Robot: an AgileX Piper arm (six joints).
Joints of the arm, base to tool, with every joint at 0 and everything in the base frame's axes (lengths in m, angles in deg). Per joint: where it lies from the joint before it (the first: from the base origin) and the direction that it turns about. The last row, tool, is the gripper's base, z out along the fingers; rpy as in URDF.
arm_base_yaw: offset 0 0 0.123 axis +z
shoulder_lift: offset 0 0 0 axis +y
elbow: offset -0.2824 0 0.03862 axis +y
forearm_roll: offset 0.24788 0 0.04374 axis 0.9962 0 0.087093
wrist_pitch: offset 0 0 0 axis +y
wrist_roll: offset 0.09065 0 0.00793 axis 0.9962 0 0.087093
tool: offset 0 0 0 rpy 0 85.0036 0
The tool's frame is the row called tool.
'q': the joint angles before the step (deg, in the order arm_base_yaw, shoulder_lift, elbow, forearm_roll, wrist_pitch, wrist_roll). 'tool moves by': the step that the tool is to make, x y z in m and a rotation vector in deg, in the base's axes. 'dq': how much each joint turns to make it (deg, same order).
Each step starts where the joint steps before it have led.
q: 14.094, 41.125, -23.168, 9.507, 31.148, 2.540
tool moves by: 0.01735, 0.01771, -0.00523, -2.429, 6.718, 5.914
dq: 4.637, 8.856, -3.337, 0.560, 1.775, -1.560
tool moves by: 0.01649, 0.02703, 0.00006, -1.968, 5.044, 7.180
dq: 6.360, 8.537, -5.048, 0.419, 2.032, -0.784
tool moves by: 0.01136, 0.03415, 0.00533, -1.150, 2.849, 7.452
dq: 7.181, 7.100, -6.065, 0.243, 2.052, -0.020
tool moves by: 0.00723, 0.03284, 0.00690, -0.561, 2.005, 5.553
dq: 5.793, 5.818, -6.165, 0.243, 2.276, 0.625
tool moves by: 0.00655, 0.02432, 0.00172, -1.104, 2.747, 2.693
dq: 3.258, 5.096, -5.083, 0.227, 2.720, 1.088
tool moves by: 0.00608, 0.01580, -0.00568, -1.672, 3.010, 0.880
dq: 1.542, 4.382, -3.183, 0.207, 2.055, 1.051
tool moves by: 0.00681, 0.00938, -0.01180, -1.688, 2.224, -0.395
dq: 0.479, 3.830, -1.389, -0.113, 0.199, 1.037
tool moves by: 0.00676, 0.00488, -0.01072, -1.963, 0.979, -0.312
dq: 0.043, 2.973, -0.887, -1.172, -0.149, 0.927
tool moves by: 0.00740, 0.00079, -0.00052, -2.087, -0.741, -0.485
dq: -0.265, 1.369, -1.611, -3.012, 0.946, 1.868
